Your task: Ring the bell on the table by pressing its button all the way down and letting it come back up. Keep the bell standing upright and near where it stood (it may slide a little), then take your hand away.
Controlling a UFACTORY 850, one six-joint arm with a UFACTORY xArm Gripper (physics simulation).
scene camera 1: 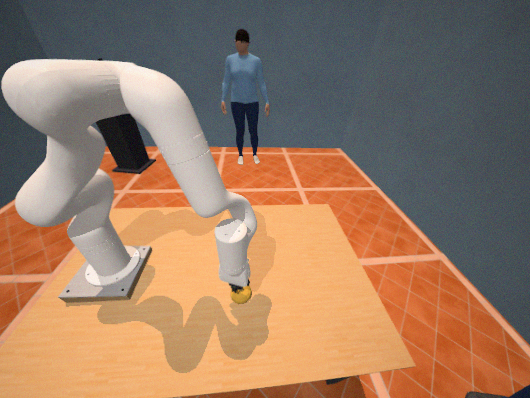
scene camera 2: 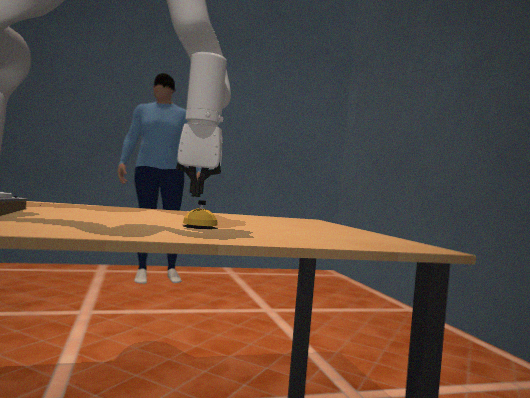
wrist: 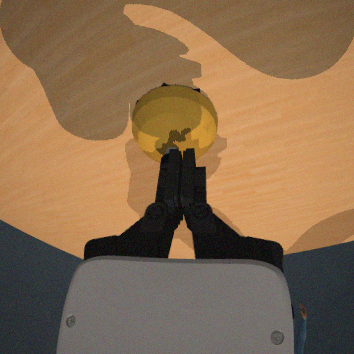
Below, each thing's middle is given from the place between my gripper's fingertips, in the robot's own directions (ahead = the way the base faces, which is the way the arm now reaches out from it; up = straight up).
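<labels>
Yellow dome bell (wrist: pixel 168 117): my hand is 20 mm short of it, 20 mm to the right of it and 40 mm above it.
</labels>
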